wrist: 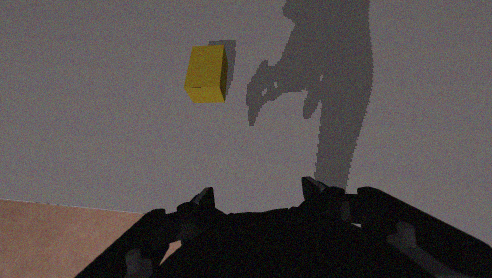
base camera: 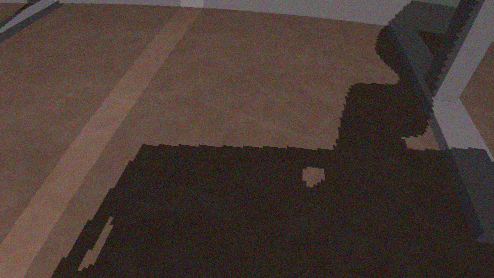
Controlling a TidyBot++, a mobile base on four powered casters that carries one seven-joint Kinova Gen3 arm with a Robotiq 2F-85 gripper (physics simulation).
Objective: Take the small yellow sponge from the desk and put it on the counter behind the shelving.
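Places are measured from the arm's base along level axes (x ahead, y down, z left), in millimetres.
Pixels of known places: gripper, fingertip midpoint: [wrist: 257,192].
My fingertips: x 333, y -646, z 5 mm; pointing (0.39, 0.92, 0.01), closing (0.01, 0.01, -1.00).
Note:
Ahead of a thing's pixels: the offset from my fingertips to its top centre. "pt": to the spot under its first point. Level surfaces: height alone.
The small yellow sponge @(dx +229, dy +48, dz +69 mm) [wrist: 206,67] lies on the grey desk top @(dy +93 mm) [wrist: 100,125], in the upper left middle of the wrist view. My gripper [wrist: 257,192] is open and empty at the bottom of the wrist view. Its fingertips are apart from the sponge, which shows ahead of them and a little to the left. The gripper's shadow falls on the desk to the right of the sponge. The counter and the shelving cannot be made out in these views.
The desk edge crosses the lower left of the wrist view, with brown floor @(dy +1043 mm) [wrist: 55,235] beyond it. In the base camera view, a grey metal leg frame [base camera: 457,117] stands at the right, and another frame piece @(pt dx +667, dy +1031, dz +718 mm) [base camera: 30,20] shows at the upper left. A large dark shadow covers the near floor.

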